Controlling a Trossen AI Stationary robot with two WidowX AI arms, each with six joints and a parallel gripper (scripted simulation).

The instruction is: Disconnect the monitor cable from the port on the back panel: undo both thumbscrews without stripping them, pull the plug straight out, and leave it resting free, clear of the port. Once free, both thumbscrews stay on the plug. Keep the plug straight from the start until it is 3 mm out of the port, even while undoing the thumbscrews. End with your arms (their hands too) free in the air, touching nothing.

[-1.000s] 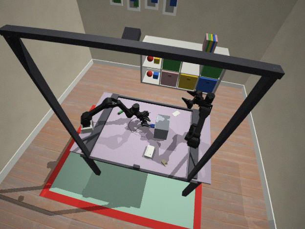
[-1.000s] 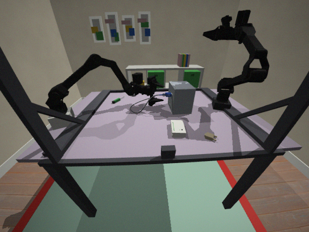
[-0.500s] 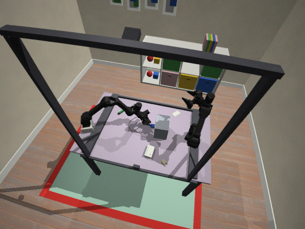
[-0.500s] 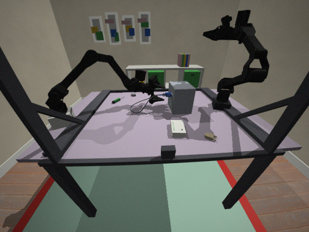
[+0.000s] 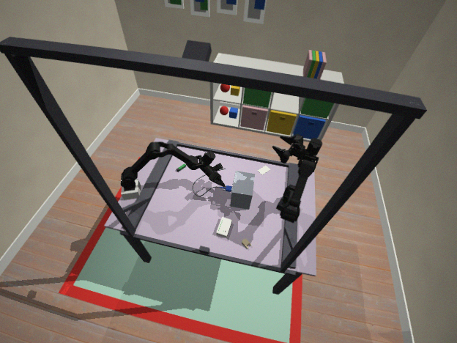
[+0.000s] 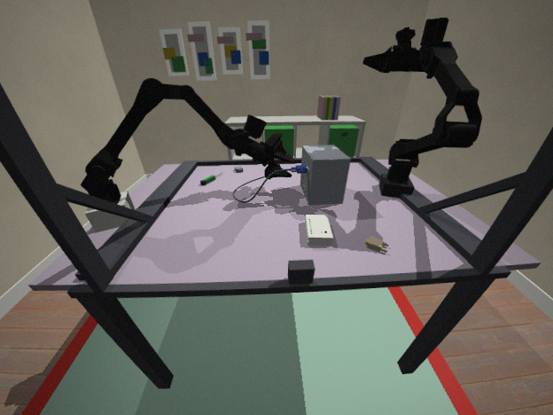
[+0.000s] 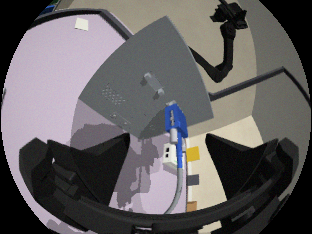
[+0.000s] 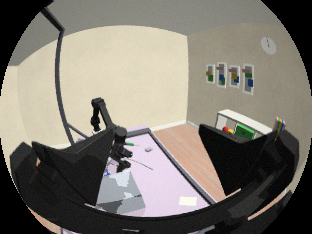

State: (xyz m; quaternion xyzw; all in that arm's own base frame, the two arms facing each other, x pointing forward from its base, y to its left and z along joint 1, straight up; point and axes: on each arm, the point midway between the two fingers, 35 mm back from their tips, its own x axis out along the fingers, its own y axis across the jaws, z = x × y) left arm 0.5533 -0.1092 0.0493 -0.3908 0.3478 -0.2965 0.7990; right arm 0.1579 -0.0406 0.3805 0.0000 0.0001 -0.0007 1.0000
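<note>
The blue plug is 4 cm to the right of my left hand, 3 cm behind it and 1 cm below it. From my left hand the other things lie so: back panel 8 cm to the right, 3 cm below, 1 cm behind; then grey box 14 cm to the right, 4 cm below, 2 cm behind; then white device 23 cm behind, 10 cm below, 4 cm to the right.
</note>
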